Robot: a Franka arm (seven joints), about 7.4 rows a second.
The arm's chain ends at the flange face. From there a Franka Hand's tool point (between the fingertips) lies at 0.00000 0.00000 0.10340 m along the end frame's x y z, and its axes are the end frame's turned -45 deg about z.
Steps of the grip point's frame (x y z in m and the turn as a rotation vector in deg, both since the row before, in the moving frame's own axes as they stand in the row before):
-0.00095 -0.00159 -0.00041 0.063 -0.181 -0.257
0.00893 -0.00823 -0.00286 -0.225 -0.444 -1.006
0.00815 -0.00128 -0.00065 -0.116 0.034 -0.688
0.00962 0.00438 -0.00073 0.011 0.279 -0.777
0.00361 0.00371 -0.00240 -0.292 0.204 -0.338
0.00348 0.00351 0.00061 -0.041 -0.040 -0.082
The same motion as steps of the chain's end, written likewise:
-0.00149 -0.00060 -0.00041 -0.083 -0.173 -0.257
0.00077 -0.01299 -0.00286 -0.473 -0.155 -1.006
0.00467 -0.00677 -0.00065 -0.058 0.106 -0.688
0.00956 -0.00333 -0.00073 0.205 0.190 -0.777
0.00454 -0.00004 -0.00240 -0.062 0.351 -0.338
0.00494 -0.00008 0.00061 -0.057 0.001 -0.082

